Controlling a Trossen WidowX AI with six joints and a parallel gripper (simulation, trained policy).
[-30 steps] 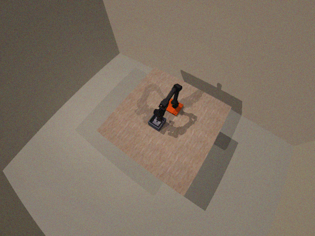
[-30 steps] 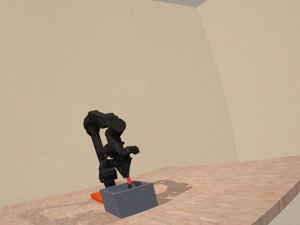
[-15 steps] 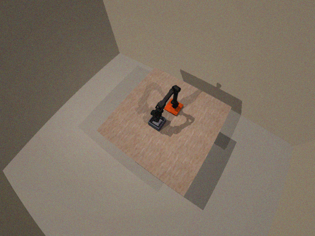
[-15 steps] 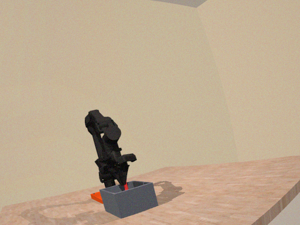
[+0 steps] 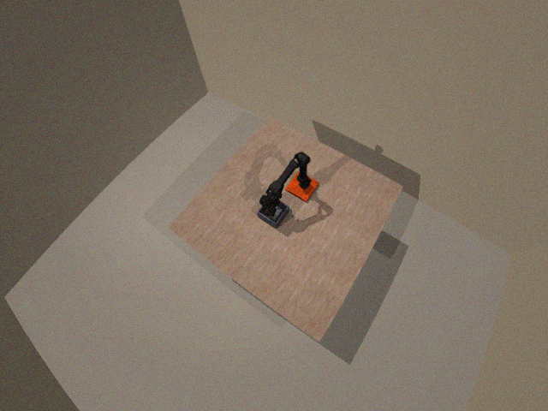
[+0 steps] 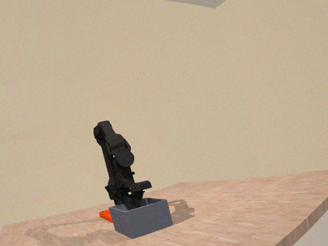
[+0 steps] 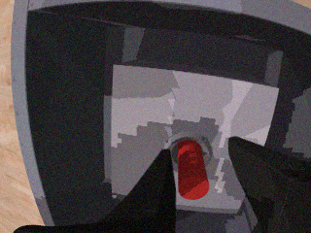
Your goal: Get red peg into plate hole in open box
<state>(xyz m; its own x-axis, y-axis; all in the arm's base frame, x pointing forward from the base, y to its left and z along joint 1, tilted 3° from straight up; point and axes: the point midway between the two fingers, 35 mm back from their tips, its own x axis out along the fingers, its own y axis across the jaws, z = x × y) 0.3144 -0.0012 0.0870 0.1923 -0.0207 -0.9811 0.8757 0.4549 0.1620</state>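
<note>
Now: gripper tip 10 mm to the right of the red peg and 10 mm above it. From my gripper tip the other things lie so: grey box 10 mm to the left, 40 mm below; then bottom plate 10 mm to the left, 20 mm below.
</note>
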